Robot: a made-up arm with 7 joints.
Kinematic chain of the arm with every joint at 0, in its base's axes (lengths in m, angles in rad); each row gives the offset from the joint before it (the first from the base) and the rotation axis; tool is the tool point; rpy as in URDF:
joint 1: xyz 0 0 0.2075 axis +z
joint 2: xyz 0 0 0 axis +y
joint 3: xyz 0 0 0.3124 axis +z
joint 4: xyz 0.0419 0 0 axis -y
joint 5: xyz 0.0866 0 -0.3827 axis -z
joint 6: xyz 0 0 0 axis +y
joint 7: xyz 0.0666 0 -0.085 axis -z
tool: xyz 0 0 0 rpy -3.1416 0 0
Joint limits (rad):
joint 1: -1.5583..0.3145
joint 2: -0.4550..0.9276
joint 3: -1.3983..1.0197
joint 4: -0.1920..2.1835
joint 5: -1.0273..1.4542
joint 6: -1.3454..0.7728
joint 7: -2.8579..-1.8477
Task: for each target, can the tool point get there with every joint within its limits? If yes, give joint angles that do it. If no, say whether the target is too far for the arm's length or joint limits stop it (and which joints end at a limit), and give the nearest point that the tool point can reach.
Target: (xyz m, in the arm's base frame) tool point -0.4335 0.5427 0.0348
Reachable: no: joint limits stop it (at a limit: joint 1, joint 2, joint 3, joint 5) | nearest point -0.0709 0.3228 0.0718 | short by 0.426 m
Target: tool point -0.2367 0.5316 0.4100
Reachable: no: joint limits stop it (at a limit: joint 1, joint 2, joint 3, joint 5) | nearest point -0.0853 0.4385 0.4776 | short by 0.190 m
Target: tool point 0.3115 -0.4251 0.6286
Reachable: yes | joints -0.7212 0.0263 -0.3124 1.5546 -0.8247 0.0352 -2.0038
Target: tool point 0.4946 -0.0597 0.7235
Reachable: yes | joints 0.1051 0.1074 -0.1452 1.7833 0.5616 -0.3297 -2.1863
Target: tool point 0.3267 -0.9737 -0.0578
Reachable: no: too far | nearest point 0.2265 -0.6752 0.1177 | short by 0.361 m
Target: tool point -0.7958 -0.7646 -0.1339
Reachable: no: too far | nearest point -0.3953 -0.5052 0.1302 | short by 0.545 m
